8 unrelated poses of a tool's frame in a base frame.
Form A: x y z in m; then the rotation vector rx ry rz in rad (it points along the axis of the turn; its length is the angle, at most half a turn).
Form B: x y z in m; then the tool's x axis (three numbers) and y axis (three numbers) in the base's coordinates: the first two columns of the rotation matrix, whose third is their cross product. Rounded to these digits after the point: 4 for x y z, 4 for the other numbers.
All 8 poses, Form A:
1: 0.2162, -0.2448, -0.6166, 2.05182, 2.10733, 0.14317
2: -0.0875, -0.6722, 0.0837, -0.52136, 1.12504, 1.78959
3: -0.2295, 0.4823, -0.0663, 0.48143, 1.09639, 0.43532
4: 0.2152, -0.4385, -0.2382, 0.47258, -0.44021, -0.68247
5: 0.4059, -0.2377, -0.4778, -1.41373, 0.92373, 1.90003
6: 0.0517, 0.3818, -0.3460, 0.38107, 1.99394, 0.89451
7: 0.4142, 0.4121, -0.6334, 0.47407, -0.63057, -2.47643
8: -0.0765, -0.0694, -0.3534, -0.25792, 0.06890, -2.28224
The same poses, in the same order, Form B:
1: 0.2162, -0.2448, -0.6166, -0.0190, 0.9972, -0.0729, 0.9781, 0.0337, 0.2052
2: -0.0875, -0.6722, 0.0837, -0.4799, 0.4812, -0.7336, -0.8697, -0.1507, 0.4700
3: -0.2295, 0.4823, -0.0663, 0.3934, 0.5568, -0.7316, -0.0966, 0.8164, 0.5694
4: 0.2152, -0.4385, -0.2382, 0.6938, -0.6830, 0.2285, 0.4898, 0.6801, 0.5455
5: 0.4059, -0.2377, -0.4778, -0.2610, 0.0528, -0.9639, -0.7907, -0.5845, 0.1820
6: 0.0517, 0.3818, -0.3460, -0.5559, 0.5691, -0.6058, -0.0741, 0.6920, 0.7181
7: 0.4142, 0.4121, -0.6334, -0.7946, -0.5741, -0.1974, 0.4098, -0.7471, 0.5233
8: -0.0765, -0.0694, -0.3534, -0.6437, -0.7477, 0.1632, 0.7365, -0.6631, -0.1334
